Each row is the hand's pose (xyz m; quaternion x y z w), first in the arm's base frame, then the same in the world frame.
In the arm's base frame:
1: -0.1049 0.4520 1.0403 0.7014 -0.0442 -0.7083 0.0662
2: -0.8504 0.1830 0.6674 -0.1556 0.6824 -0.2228 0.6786
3: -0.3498 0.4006 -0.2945 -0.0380 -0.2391 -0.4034 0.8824
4: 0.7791 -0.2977 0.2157 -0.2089 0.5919 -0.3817 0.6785
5: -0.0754 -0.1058 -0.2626 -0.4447 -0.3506 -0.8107 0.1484
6: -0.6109 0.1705 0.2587 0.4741 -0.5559 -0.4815 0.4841
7: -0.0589 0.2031 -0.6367 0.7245 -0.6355 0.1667 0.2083
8: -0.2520 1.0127 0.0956 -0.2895 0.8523 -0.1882 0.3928
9: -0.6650 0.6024 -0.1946 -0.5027 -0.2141 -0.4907 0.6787
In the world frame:
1: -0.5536 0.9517 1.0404 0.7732 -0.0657 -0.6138 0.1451
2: -1.1656 0.5533 0.5568 -0.2101 0.5738 -0.2521 0.7504
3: -0.4730 0.7033 -0.2923 -0.0409 -0.3683 -0.3426 0.8633
4: 0.5586 0.2105 0.5534 -0.2400 0.4704 -0.4091 0.7441
5: -0.1726 0.2401 -0.1250 -0.3396 -0.4431 -0.8215 0.1161
6: -0.8366 0.5167 0.2177 0.5186 -0.6158 -0.3587 0.4724
7: -0.0945 0.4989 -0.5282 0.7151 -0.6049 0.3033 0.1753
8: -0.5208 1.3671 0.0134 -0.3351 0.7706 -0.2595 0.4760
9: -0.8185 0.8784 -0.2959 -0.4778 -0.3496 -0.4944 0.6365

